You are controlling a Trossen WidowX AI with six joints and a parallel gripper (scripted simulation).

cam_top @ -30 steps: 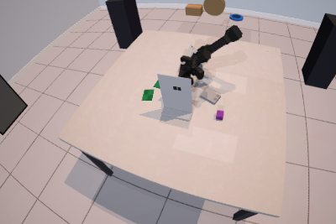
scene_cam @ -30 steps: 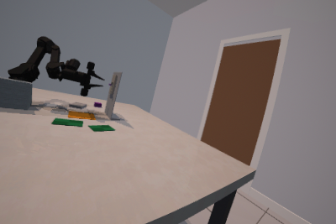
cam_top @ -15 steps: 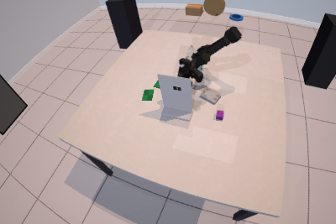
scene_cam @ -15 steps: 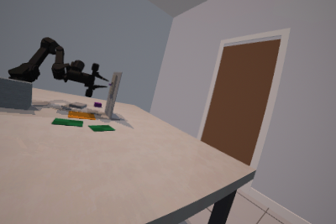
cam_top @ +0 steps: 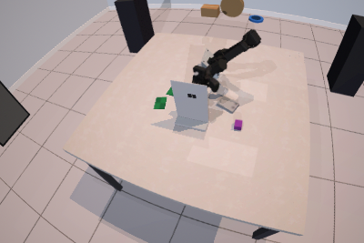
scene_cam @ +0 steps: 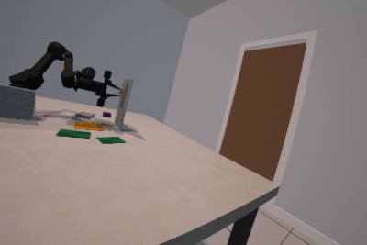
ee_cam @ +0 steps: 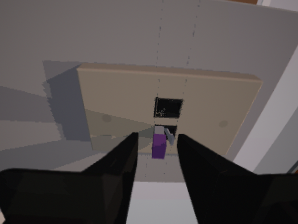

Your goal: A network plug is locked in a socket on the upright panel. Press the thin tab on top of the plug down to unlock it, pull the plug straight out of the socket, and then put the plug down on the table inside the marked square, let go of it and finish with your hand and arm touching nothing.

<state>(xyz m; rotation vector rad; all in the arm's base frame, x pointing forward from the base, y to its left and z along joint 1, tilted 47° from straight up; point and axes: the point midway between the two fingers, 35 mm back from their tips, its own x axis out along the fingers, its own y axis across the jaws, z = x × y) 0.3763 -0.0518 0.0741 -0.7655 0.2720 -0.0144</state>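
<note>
My gripper tip is now 1 cm short of the purple plug. The rest, counted from my gripper tip: upright panel: 6 cm below, 3 cm ahead, 1 cm to the left; grey flat piece: 18 cm below, 16 cm to the left, 13 cm behind; marked square: 18 cm below, 12 cm behind, 5 cm to the right.
</note>
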